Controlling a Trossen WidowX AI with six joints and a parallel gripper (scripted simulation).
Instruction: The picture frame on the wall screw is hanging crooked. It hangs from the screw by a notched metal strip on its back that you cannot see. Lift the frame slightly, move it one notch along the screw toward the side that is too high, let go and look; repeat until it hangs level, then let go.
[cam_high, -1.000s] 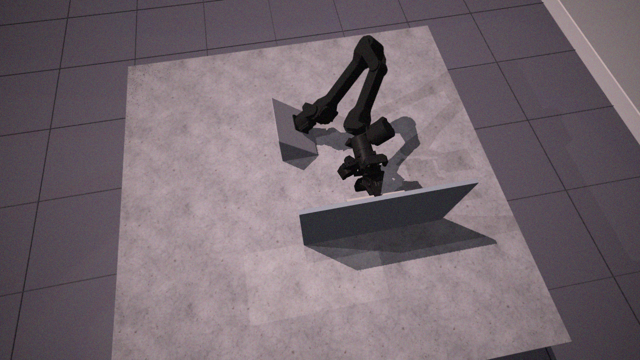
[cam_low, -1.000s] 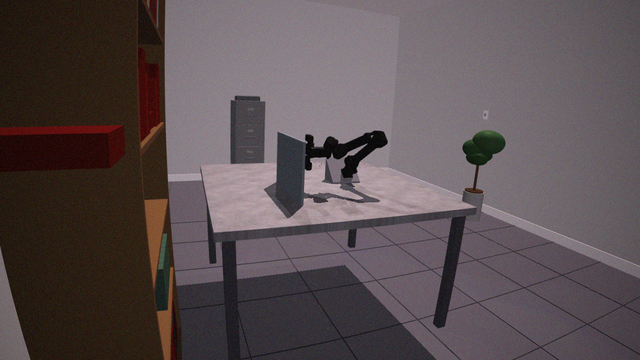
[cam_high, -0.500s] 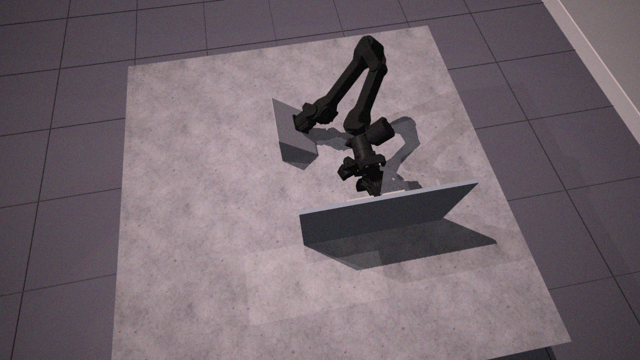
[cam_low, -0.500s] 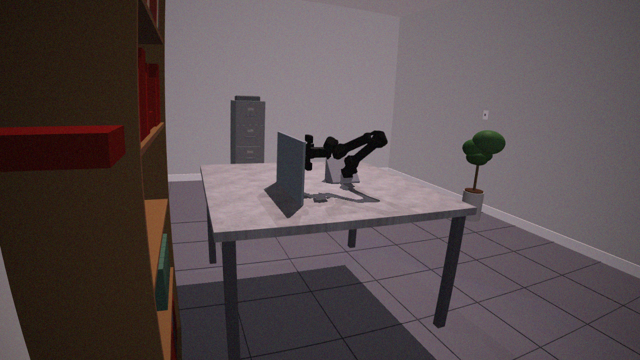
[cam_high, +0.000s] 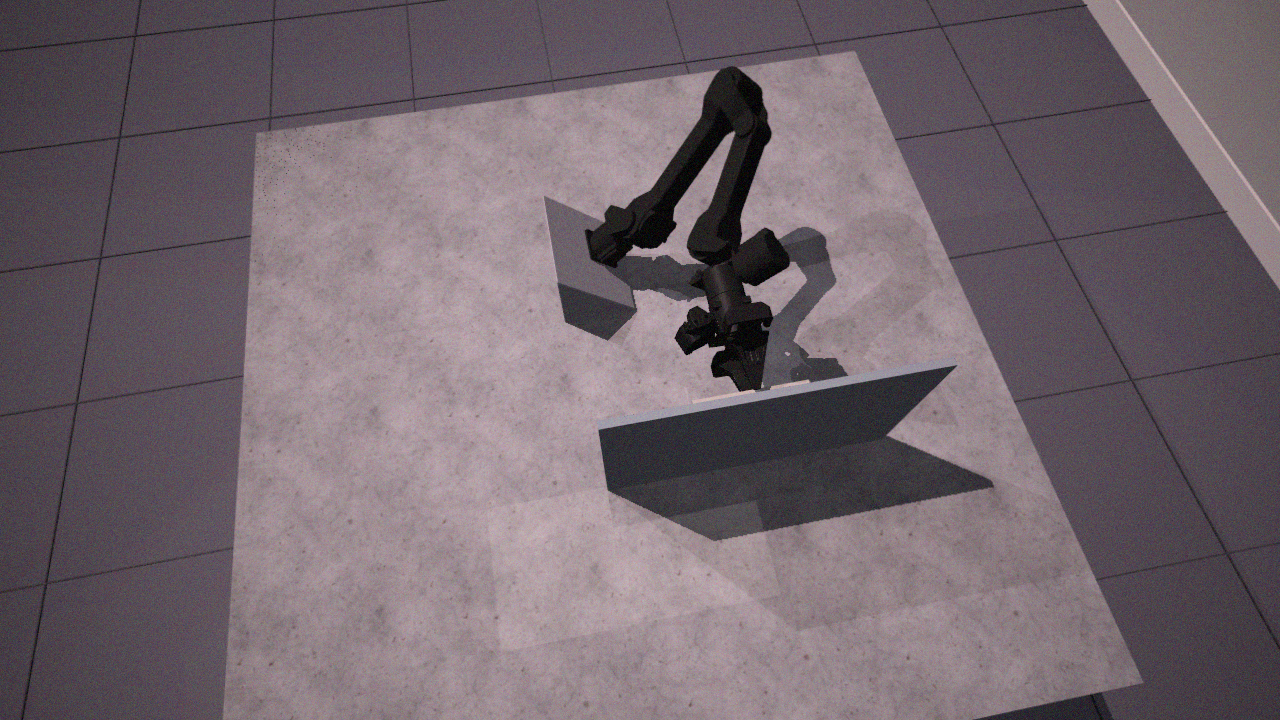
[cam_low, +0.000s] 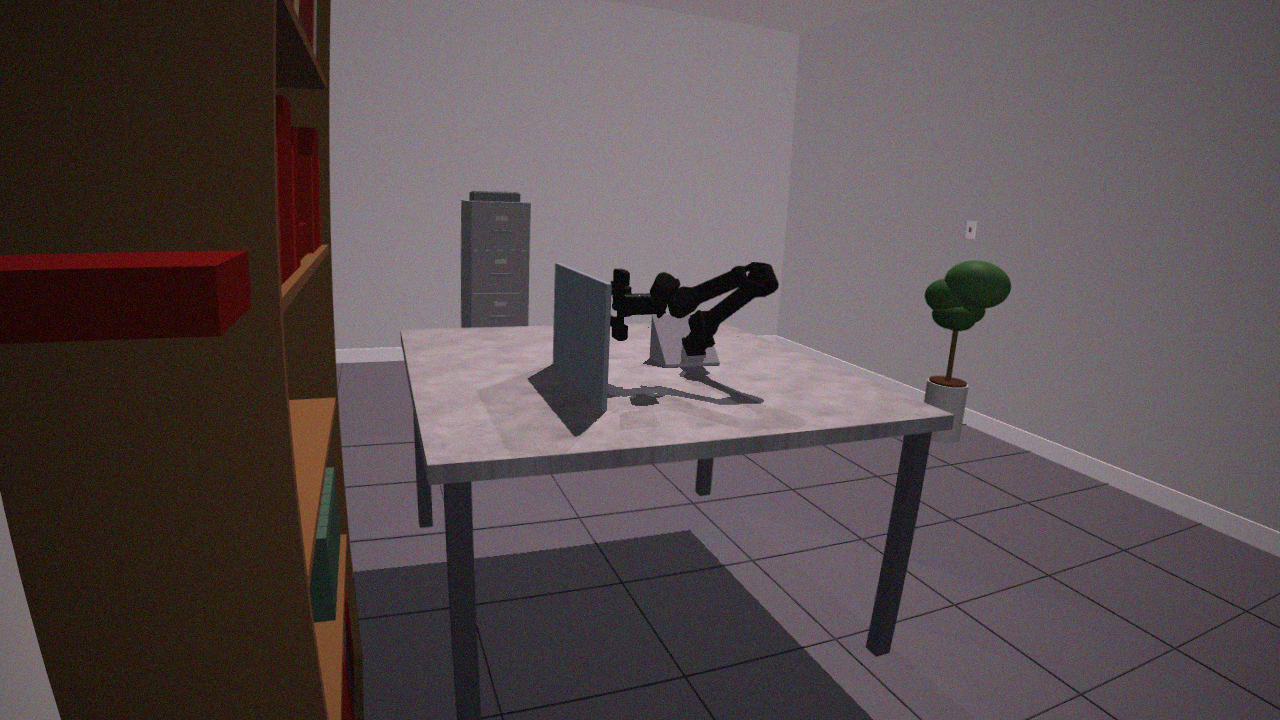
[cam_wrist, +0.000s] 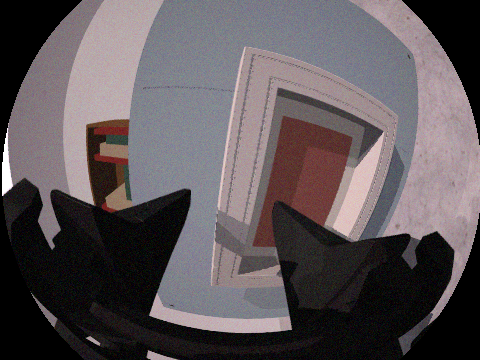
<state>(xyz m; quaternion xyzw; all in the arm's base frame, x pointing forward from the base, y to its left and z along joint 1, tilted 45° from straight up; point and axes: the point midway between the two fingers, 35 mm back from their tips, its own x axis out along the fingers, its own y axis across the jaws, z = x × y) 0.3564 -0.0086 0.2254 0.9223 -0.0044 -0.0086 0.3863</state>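
The picture frame is 5 cm below my gripper tip and 2 cm ahead of it. From my gripper tip the other things lie so: wall panel (6 cm below, 3 cm ahead, 1 cm to the left).
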